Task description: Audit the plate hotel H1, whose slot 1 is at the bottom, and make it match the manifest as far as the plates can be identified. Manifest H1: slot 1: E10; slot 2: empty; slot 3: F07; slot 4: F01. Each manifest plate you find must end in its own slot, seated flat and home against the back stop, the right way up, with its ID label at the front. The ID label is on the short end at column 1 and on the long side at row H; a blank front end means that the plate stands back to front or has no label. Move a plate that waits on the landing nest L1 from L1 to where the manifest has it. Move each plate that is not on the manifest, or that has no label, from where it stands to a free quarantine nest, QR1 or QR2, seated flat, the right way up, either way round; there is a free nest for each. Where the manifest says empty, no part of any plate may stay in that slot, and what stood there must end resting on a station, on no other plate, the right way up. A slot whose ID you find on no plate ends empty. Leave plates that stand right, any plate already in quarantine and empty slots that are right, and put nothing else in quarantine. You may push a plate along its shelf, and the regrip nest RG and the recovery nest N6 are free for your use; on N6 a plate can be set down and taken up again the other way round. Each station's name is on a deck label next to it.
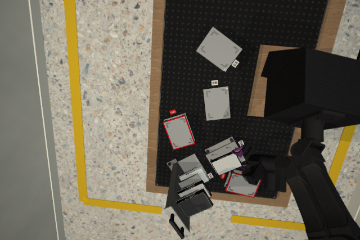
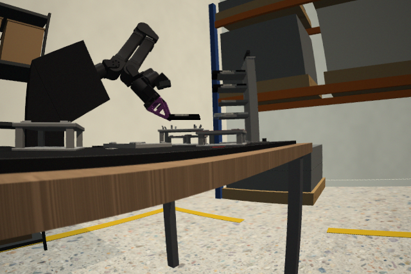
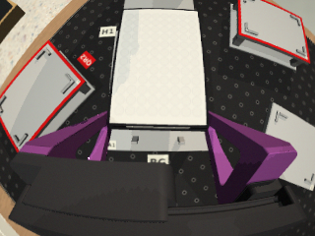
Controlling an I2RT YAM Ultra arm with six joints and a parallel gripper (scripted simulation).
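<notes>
The regrip nest RG lies 5 cm below my hand, 4 cm ahead of it and 3 cm to the left of it. Round my hand: quarantine nest QR2: 19 cm to the left, 10 cm behind, 7 cm below; H1 deck label: 19 cm to the left, 11 cm below, 8 cm ahead; white well plate: 18 cm ahead, 15 cm to the left.
</notes>
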